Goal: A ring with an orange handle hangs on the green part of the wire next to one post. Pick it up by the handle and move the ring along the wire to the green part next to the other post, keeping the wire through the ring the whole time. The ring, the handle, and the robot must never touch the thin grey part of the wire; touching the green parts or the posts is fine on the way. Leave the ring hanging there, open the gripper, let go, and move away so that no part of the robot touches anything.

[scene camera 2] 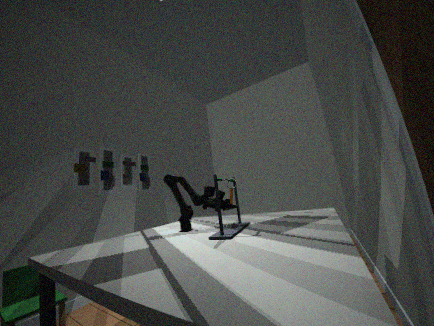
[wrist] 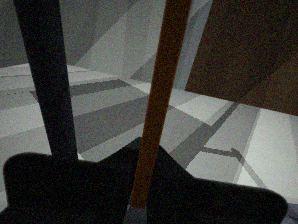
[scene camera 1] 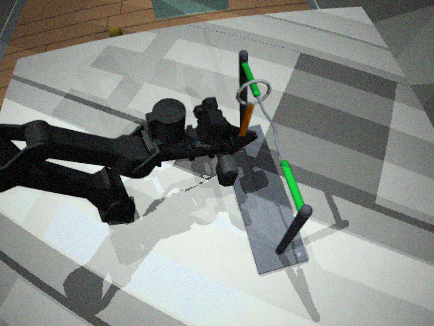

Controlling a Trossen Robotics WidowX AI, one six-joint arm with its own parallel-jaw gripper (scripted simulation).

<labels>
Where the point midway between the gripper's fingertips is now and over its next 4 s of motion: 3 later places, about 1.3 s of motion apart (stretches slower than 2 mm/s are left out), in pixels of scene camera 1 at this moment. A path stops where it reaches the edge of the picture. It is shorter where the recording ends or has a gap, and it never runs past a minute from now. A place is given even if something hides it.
My gripper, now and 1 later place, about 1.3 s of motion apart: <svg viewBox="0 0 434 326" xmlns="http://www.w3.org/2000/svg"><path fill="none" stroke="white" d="M256 135L237 136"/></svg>
</labels>
